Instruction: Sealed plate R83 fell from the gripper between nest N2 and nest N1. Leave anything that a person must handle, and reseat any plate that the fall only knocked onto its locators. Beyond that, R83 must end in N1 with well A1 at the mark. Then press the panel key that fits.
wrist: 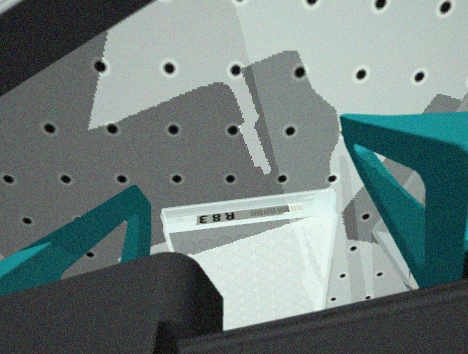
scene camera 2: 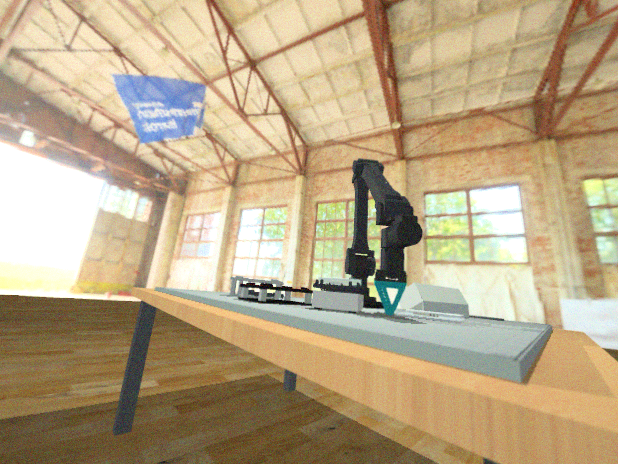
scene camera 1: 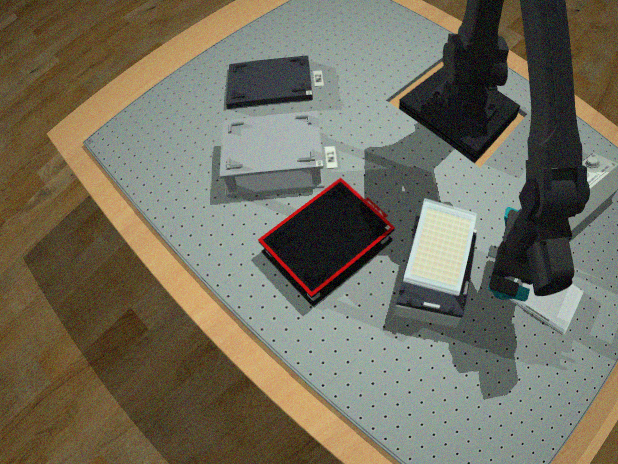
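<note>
Sealed plate R83 is pale and lies on the pegboard; its label end faces the camera upside down in the wrist view. My gripper is open, low over the board, with its fingers on either side of R83's label end. Nest N1 is a raised grey stand with corner locators and a small white mark by its label. Nest N2 is low and black. Both show no plate. A yellow-welled plate rests on a dark nest, whose front end is exposed; whether it is fully seated I cannot tell.
A black nest with a red outline stands between N1 and the yellow-welled plate. A light sloped panel box is at the right; its keys are mostly hidden or too small to read. The arm hides part of the area around R83.
</note>
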